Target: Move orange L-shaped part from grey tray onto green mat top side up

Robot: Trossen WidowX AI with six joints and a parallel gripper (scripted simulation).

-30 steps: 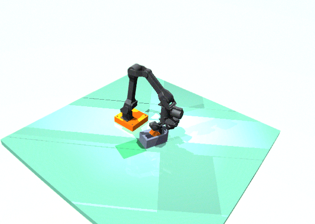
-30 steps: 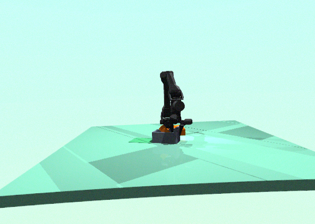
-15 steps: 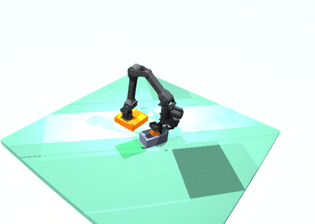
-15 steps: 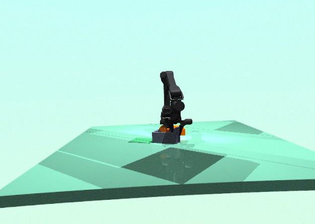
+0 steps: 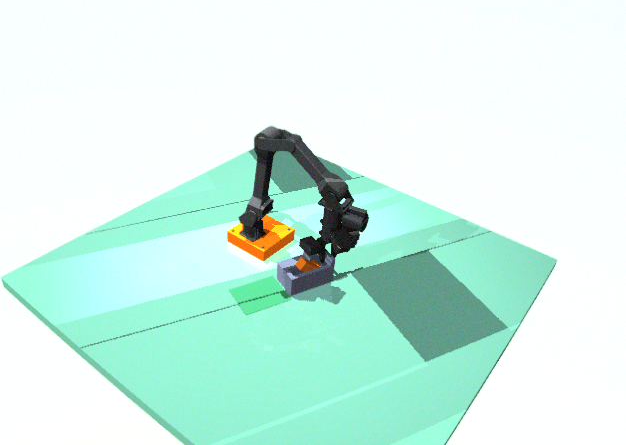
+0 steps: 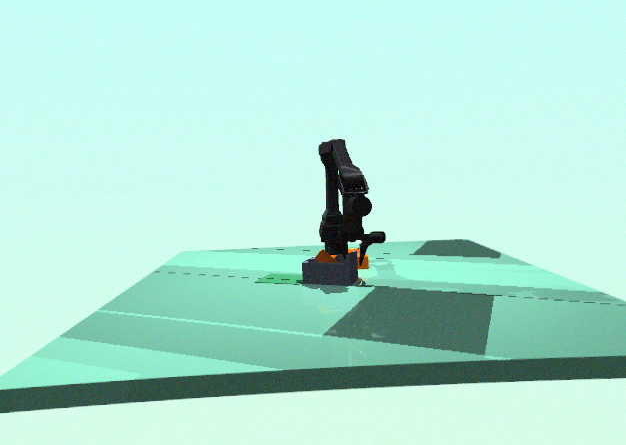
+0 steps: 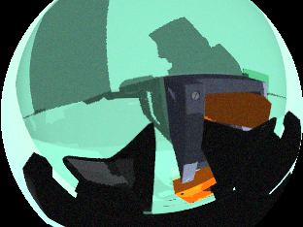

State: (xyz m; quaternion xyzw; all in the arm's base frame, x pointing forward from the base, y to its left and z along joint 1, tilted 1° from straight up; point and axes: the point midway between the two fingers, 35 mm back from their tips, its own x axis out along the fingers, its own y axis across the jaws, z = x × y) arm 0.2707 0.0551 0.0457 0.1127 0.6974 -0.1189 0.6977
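The orange L-shaped part is 2 cm behind my gripper tip, 5 cm to the right of it and 1 cm below it. Round my gripper tip: green mat: 8 cm behind, 22 cm to the right, 7 cm below.
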